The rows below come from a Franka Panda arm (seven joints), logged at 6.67 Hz.
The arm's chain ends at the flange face. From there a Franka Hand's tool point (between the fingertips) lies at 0.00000 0.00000 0.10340 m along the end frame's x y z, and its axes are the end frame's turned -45 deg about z.
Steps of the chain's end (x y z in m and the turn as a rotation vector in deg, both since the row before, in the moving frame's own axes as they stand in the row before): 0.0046 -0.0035 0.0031 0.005 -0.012 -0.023; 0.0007 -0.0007 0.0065 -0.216 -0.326 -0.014; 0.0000 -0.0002 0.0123 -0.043 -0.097 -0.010; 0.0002 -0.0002 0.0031 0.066 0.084 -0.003; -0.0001 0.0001 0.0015 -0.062 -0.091 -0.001; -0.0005 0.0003 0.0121 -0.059 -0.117 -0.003; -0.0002 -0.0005 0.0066 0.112 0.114 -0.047; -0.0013 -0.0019 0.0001 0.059 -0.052 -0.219; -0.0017 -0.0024 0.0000 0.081 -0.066 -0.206; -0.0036 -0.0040 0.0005 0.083 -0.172 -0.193
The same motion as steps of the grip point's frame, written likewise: 0.0057 0.0008 0.0031 0.012 -0.005 -0.023; 0.0003 -0.0001 0.0065 0.078 -0.383 -0.014; 0.0000 -0.0002 0.0123 0.038 -0.099 -0.010; 0.0005 0.0000 0.0031 -0.013 0.106 -0.003; -0.0003 0.0000 0.0015 0.021 -0.108 -0.001; -0.0008 -0.0002 0.0121 0.041 -0.124 -0.003; 0.0005 -0.0005 0.0066 -0.001 0.160 -0.047; 0.0004 -0.0024 0.0001 0.078 0.005 -0.219; 0.0005 -0.0031 0.0000 0.104 0.011 -0.206; 0.0002 -0.0057 0.0005 0.180 -0.063 -0.193
